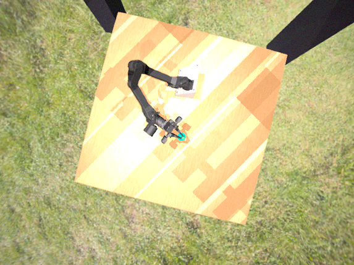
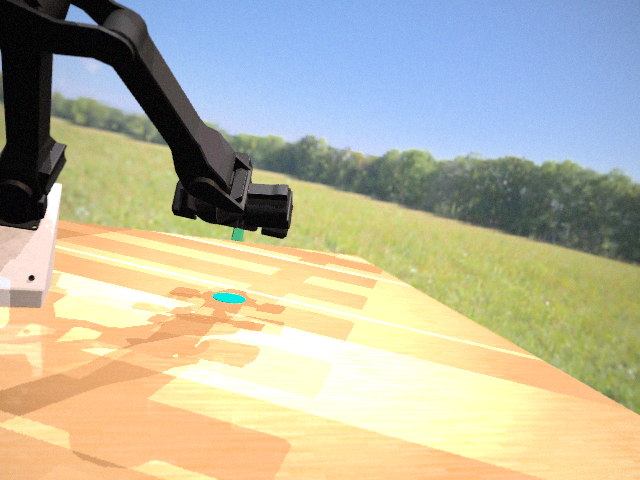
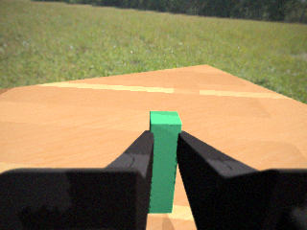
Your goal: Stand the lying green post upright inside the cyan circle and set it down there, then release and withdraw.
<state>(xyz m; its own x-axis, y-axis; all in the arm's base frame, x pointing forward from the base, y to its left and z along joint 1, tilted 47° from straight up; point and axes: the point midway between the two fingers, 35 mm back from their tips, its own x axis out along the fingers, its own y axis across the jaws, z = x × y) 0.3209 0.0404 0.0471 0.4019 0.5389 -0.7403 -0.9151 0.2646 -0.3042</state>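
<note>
Now: the cyan circle 16 cm below my gripper tip. Also, from my gripper tip: green post 2 cm below.
</note>
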